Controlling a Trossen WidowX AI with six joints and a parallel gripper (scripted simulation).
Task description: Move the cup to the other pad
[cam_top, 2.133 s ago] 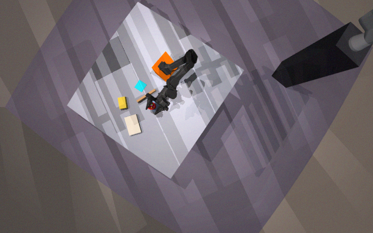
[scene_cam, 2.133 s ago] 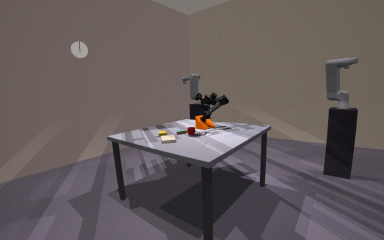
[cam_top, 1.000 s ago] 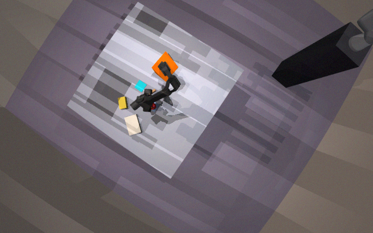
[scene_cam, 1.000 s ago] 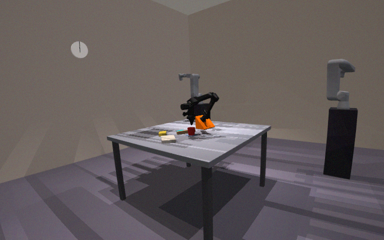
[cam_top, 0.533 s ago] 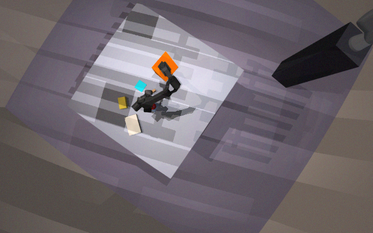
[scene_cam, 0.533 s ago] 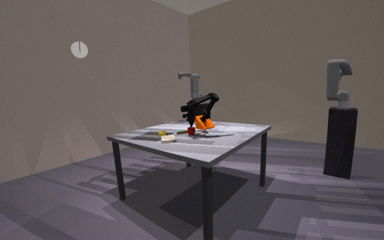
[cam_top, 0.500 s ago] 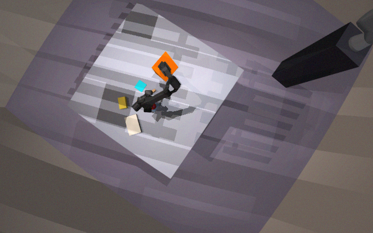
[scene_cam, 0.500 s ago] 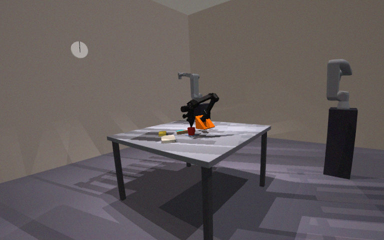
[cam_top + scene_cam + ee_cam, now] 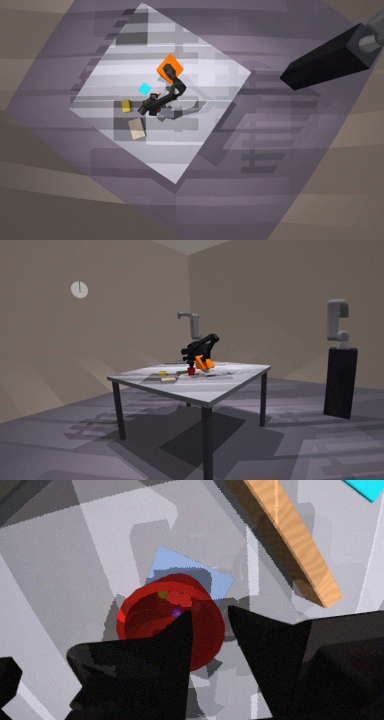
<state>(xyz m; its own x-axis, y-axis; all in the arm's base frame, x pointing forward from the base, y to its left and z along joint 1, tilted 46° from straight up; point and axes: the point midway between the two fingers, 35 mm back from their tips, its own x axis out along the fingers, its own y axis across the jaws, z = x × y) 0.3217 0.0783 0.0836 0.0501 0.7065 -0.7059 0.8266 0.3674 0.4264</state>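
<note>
The red cup is 20 mm to the left of my gripper tip, 20 mm ahead of it and 10 mm below it. Also, from my gripper tip: wooden bar 90 mm to the right, 50 mm below, 20 mm behind; cyan pad 210 mm to the right, 60 mm below, 60 mm behind; light blue pad 60 mm below, 20 mm to the left, 20 mm ahead.
</note>
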